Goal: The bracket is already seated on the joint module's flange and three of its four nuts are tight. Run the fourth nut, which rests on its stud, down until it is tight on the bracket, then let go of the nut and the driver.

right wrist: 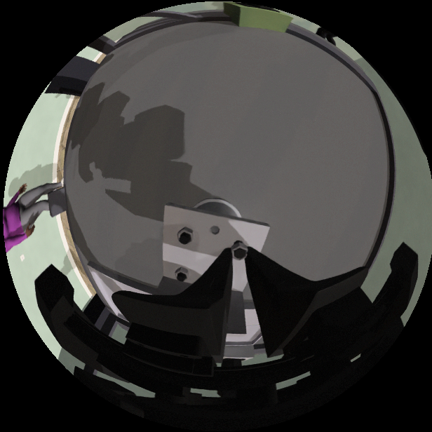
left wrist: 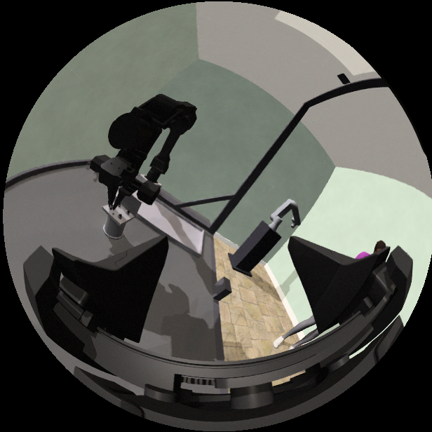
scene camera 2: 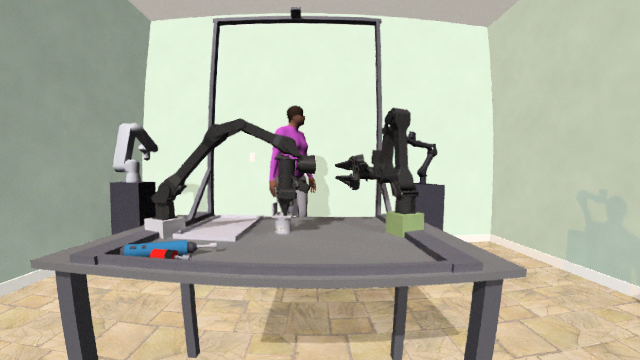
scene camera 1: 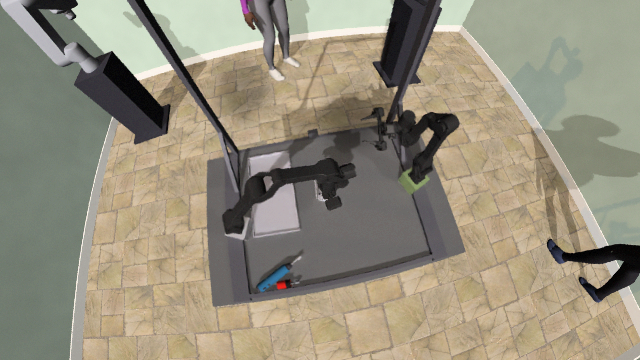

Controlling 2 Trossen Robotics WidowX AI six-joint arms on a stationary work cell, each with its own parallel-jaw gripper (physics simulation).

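Frame: origin at the left arm's base, x back, y right, z up, level; centimetres.
Seen in the pictures: left gripper, fingertip midpoint: point(scene camera 2: 335, 170) point(scene camera 1: 361, 130); right gripper, fingertip midpoint: point(scene camera 2: 285, 215) point(scene camera 1: 326, 194); left arm's base, origin of the base link: point(scene camera 2: 404, 212) point(scene camera 1: 416, 176); right arm's base, origin of the base link: point(scene camera 2: 165, 218) point(scene camera 1: 236, 226).
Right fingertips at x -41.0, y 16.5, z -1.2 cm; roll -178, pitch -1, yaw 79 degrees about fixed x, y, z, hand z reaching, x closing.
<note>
Offsets run from my right fingertips to a thing's top centre. "spot": to the spot under its first point.
The joint module @(dx -0.2, dy +2.2, dz +0.8 cm) point(scene camera 2: 282, 226) point(left wrist: 114, 227) stands upright on the table, with the pale bracket point(left wrist: 127, 216) point(right wrist: 172, 254) flat on top. In the right wrist view, one nut point(right wrist: 185, 235) sits at the bracket's upper left and another nut point(right wrist: 181, 273) below it. My right gripper point(right wrist: 237, 252) point(left wrist: 111, 207) points down at the bracket and is shut on a third nut, with a fingertip on either side of it. The rest of the bracket is hidden behind the fingers. My left gripper point(scene camera 1: 369, 131) point(scene camera 2: 337, 172) point(left wrist: 230, 242) is open and empty, off to the right above the table. The blue driver @(spot: dx -39.0, dy -19.5, dz -2.6 cm) point(scene camera 1: 273, 278) point(scene camera 2: 157, 247) lies at the table's front left.
A red tool @(dx -34.8, dy -24.5, dz -3.2 cm) point(scene camera 1: 283, 285) point(scene camera 2: 164, 254) lies beside the blue driver. A pale tray @(dx -20.7, dy +16.9, dz -5.0 cm) point(scene camera 1: 275, 215) point(scene camera 2: 215, 229) lies left of the module. A raised rail point(scene camera 2: 280, 267) runs along the table's front edge. Frame posts rise at the table's back corners.
</note>
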